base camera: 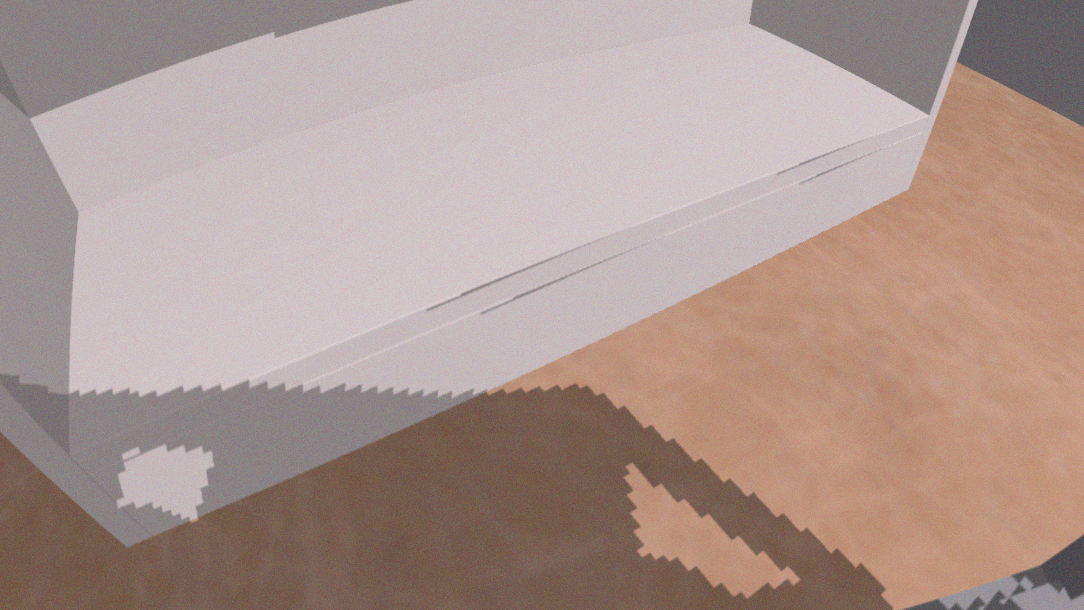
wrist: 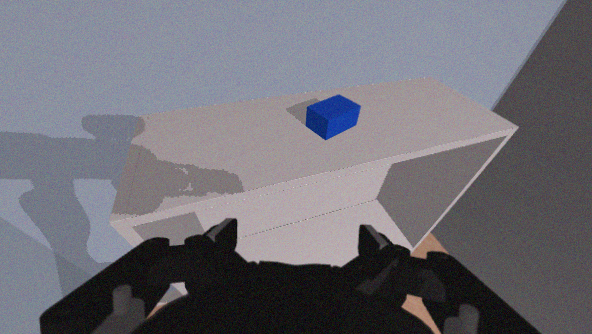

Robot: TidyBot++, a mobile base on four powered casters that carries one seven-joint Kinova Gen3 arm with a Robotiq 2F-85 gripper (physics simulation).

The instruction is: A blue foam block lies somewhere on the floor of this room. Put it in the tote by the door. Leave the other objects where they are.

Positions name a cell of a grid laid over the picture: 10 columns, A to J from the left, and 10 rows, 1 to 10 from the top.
Scene:
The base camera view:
white shelf unit: C5
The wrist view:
my gripper: F8
blue foam block: F4
white shelf unit: H5

